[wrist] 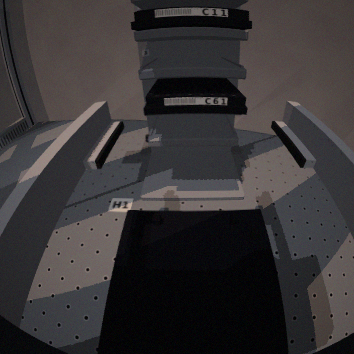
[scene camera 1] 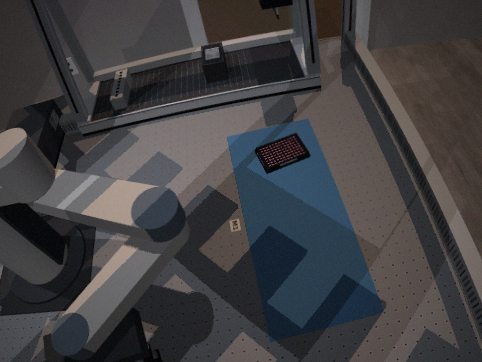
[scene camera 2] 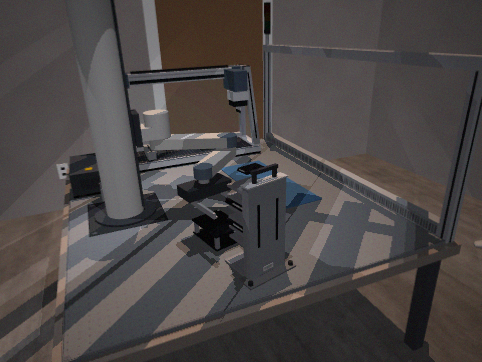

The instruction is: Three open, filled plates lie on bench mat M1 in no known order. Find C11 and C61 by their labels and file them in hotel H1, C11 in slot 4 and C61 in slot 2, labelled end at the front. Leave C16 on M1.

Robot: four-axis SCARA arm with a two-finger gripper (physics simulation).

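Pixels of known places: gripper, fingertip midpoint: [wrist: 198,108] [scene camera 2: 230,210]; arm's base at its link origin: [scene camera 1: 48,261] [scene camera 2: 126,214].
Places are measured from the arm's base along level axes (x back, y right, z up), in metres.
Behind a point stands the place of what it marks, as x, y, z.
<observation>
Hotel H1 [scene camera 2: 265,230] @[-0.349, 0.630, 0.170] [wrist: 192,127] @[-0.331, 0.518, 0.106] stands upright. In the wrist view, plate C11 [wrist: 192,20] @[-0.320, 0.474, 0.215] sits on the shelf above the slot marked 3, in slot 4. Plate C61 [wrist: 195,103] @[-0.320, 0.476, 0.149] sits below that slot, in slot 2. Both labels face the front. My gripper [wrist: 198,108] @[-0.311, 0.445, 0.157] is open and empty, its two fingers apart in front of the hotel, lower than C61 in the wrist view. A third dark plate with pink wells [scene camera 1: 282,152] @[-0.677, -0.200, 0.029] [scene camera 2: 250,168] @[-0.667, -0.193, 0.029] lies on the blue mat M1 [scene camera 1: 300,210] [scene camera 2: 303,196]; its label is unreadable.
A black low stand [scene camera 2: 215,231] @[-0.261, 0.420, 0.076] [wrist: 195,285] @[-0.295, 0.369, 0.073] is in front of the hotel. A gantry frame [scene camera 1: 200,105] @[-0.464, -0.450, 0.032] [scene camera 2: 175,77] @[-0.407, -0.623, 0.475] stands along the back, with a dark block [scene camera 1: 214,62] @[-0.534, -0.522, 0.132] on its deck. A rail [scene camera 1: 415,170] @[-1.004, -0.065, 0.026] [scene camera 2: 350,185] @[-1.003, 0.208, 0.021] borders the table's right side.
</observation>
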